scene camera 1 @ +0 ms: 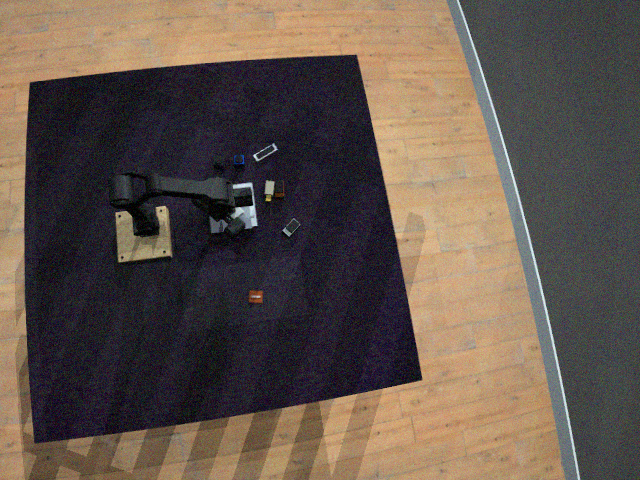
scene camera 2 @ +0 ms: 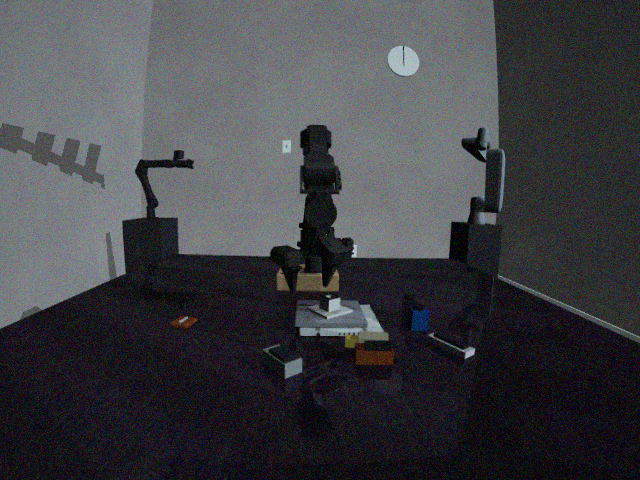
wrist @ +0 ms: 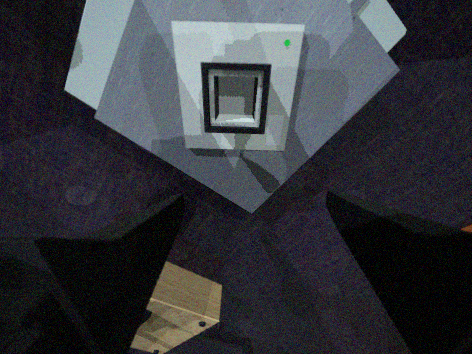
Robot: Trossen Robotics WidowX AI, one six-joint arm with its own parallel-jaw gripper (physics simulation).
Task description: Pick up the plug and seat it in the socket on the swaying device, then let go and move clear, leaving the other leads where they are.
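Observation:
The plug, a cream block with a yellow tip, lies on its side on the dark mat, close beside an orange block. Whether they touch is unclear. The device is a grey plate on a white base. Its socket, a black-rimmed square opening, shows empty on a pale panel in the wrist view; a small green light is at the panel's corner. My gripper is wide open and empty, above the device, away from the plug.
A blue block, a dark block and a white bar stand beyond the device. A grey block and a flat orange piece lie elsewhere. The arm's wooden base is behind.

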